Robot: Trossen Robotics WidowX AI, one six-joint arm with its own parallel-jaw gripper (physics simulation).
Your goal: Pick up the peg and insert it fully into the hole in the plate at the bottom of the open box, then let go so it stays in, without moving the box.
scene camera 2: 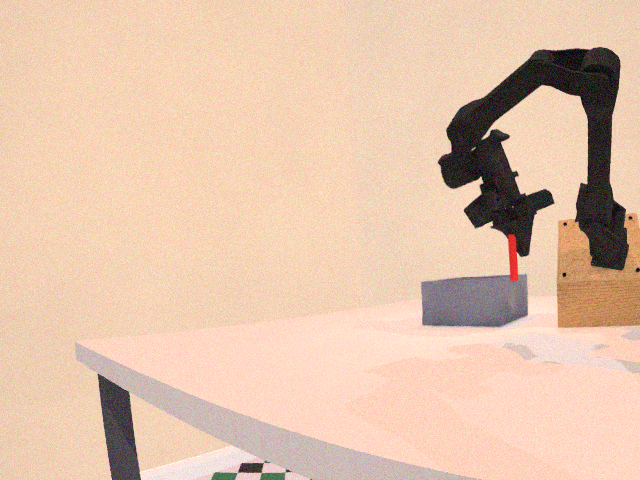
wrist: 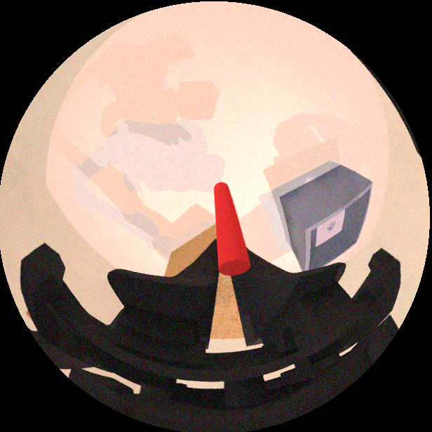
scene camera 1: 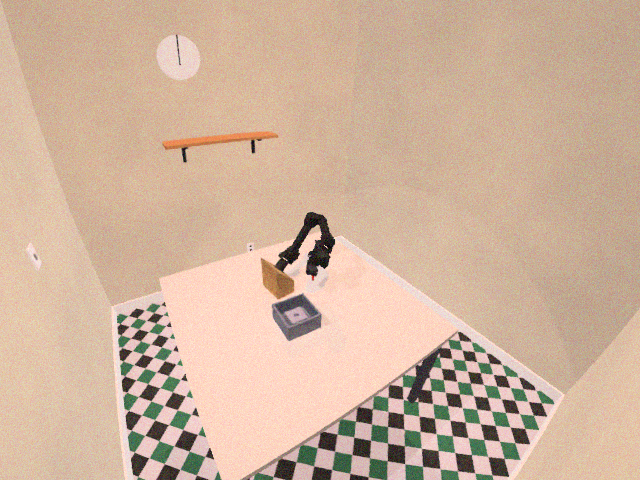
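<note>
A red peg is held between the fingertips of my gripper, which is shut on it. The peg is near upright in scene camera 2, above the table, and sits beyond the box in scene camera 1. The grey open box stands on the table, apart from the gripper. The pale plate lies at the box's bottom. The plate's hole shows small and dark near its middle, with no peg in it.
A wooden block with a sloped face and small dark holes stands by the arm's base, close to the box. The table carries them. An orange shelf is on the wall.
</note>
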